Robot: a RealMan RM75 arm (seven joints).
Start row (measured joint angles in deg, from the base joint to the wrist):
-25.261, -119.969, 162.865, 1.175, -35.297, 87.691, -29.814
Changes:
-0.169, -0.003, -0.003, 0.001, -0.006, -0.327, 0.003
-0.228, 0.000, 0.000, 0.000, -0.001, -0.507, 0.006
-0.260, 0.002, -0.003, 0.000, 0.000, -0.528, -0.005
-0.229, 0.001, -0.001, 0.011, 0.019, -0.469, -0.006
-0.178, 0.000, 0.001, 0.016, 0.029, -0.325, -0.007
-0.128, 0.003, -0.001, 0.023, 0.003, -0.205, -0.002
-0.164, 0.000, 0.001, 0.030, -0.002, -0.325, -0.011
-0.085, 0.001, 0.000, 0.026, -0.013, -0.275, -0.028
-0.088, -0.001, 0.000, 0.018, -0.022, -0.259, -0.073
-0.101, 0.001, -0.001, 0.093, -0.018, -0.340, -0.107
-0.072, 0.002, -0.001, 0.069, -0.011, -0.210, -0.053
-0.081, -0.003, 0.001, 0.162, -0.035, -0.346, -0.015
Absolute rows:
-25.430, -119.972, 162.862, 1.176, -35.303, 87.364, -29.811
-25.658, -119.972, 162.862, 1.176, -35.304, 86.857, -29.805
-25.918, -119.970, 162.859, 1.176, -35.304, 86.329, -29.810
-26.147, -119.969, 162.858, 1.187, -35.285, 85.860, -29.816
-26.325, -119.969, 162.859, 1.203, -35.256, 85.535, -29.823
-26.453, -119.966, 162.858, 1.226, -35.253, 85.330, -29.825
-26.617, -119.966, 162.859, 1.256, -35.255, 85.005, -29.836
-26.702, -119.965, 162.859, 1.282, -35.268, 84.730, -29.864
-26.790, -119.966, 162.859, 1.300, -35.290, 84.471, -29.937
-26.891, -119.965, 162.858, 1.393, -35.308, 84.131, -30.044
-26.963, -119.963, 162.857, 1.462, -35.319, 83.921, -30.097
-27.044, -119.966, 162.858, 1.624, -35.354, 83.575, -30.112

